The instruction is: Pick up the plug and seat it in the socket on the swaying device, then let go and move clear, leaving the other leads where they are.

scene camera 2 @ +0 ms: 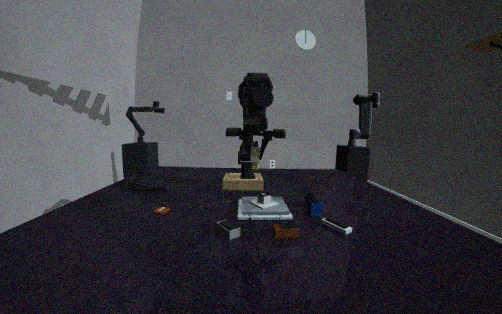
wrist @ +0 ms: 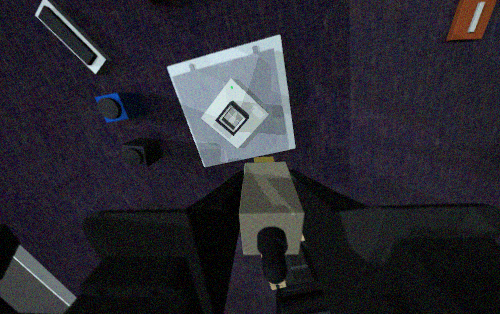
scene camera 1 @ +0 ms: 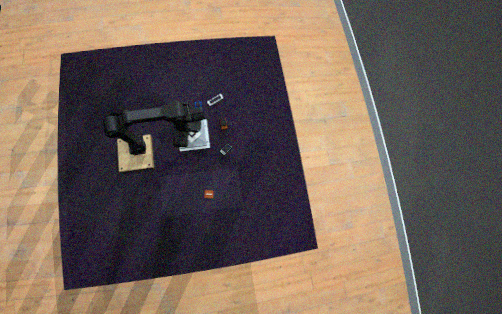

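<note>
My gripper [scene camera 1: 190, 128] [scene camera 2: 255, 154] [wrist: 266, 176] is shut on the plug [wrist: 272, 232], a beige-grey block with a yellow tip and a black lead at its near end. The plug is held in the air, its tip just short of the device's near edge in the wrist view. The device has a light grey plate [scene camera 2: 265, 216] [wrist: 192, 97] with a white diamond-shaped piece [wrist: 212, 117] on top. The square, dark-rimmed socket [scene camera 2: 264, 198] [wrist: 233, 118] stands on that piece, ahead and left of the plug in the wrist view. In scene camera 1 the arm hides the plug and part of the device.
A blue block [scene camera 2: 316, 209] [wrist: 120, 116] and a black block [wrist: 145, 152] stand beside the device. A white bar [scene camera 2: 346, 230] [wrist: 100, 65], an orange-brown block [scene camera 2: 286, 232] and a grey box [scene camera 2: 233, 231] lie around it. An orange tile [scene camera 1: 209, 194] [wrist: 459, 27] lies farther off.
</note>
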